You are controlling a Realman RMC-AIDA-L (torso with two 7-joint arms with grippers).
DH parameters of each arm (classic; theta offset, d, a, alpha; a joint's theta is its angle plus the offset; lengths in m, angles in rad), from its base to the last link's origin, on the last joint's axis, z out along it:
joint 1: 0 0.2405 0 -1.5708
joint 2: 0 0 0 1.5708
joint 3: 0 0.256 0 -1.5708
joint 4: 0 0 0 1.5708
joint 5: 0 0.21 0 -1.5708
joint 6: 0 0 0 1.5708
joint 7: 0 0.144 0 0
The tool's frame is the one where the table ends.
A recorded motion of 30 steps. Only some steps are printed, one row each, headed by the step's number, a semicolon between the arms.
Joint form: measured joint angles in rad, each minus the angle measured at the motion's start. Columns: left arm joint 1, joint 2, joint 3, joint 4, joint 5, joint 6, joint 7; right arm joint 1, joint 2, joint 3, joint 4, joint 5, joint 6, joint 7.
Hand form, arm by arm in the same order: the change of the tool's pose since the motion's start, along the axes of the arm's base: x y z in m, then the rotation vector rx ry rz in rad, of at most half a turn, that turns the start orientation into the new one. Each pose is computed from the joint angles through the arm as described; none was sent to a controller.
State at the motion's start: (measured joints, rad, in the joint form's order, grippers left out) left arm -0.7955 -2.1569 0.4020 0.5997 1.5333 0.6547 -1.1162; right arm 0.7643 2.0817 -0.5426 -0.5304 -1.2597 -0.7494 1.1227
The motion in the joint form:
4: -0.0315 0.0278 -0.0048 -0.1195 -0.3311 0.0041 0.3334; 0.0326 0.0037 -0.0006 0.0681 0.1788 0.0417 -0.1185
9: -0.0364 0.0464 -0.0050 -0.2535 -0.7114 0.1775 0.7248; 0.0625 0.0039 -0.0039 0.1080 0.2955 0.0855 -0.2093
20: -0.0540 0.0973 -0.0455 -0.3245 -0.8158 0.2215 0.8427; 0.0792 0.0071 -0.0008 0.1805 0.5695 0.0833 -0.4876
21: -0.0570 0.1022 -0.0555 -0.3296 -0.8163 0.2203 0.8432; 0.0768 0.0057 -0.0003 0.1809 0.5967 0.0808 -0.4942
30: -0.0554 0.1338 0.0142 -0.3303 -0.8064 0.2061 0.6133; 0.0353 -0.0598 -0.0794 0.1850 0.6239 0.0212 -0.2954
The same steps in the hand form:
4: 0.0031 0.0076 0.0069 0.1320 0.0075 -0.0159; -0.0016 0.0061 -0.0044 0.0586 0.0643 -0.0407
9: 0.0050 0.0003 0.0180 0.3413 0.0293 -0.0708; -0.0037 0.0123 -0.0068 0.0924 0.0849 -0.0802
20: -0.0035 0.0029 0.0406 0.4401 0.0473 -0.0395; 0.0051 0.0112 -0.0063 0.2029 0.0726 -0.1446
21: -0.0044 0.0036 0.0427 0.4451 0.0425 -0.0337; 0.0073 0.0105 -0.0033 0.2183 0.0886 -0.1524
30: -0.0001 0.0094 0.0492 0.3868 -0.1203 -0.0705; 0.0172 0.0080 0.0257 0.2266 0.2180 -0.1022

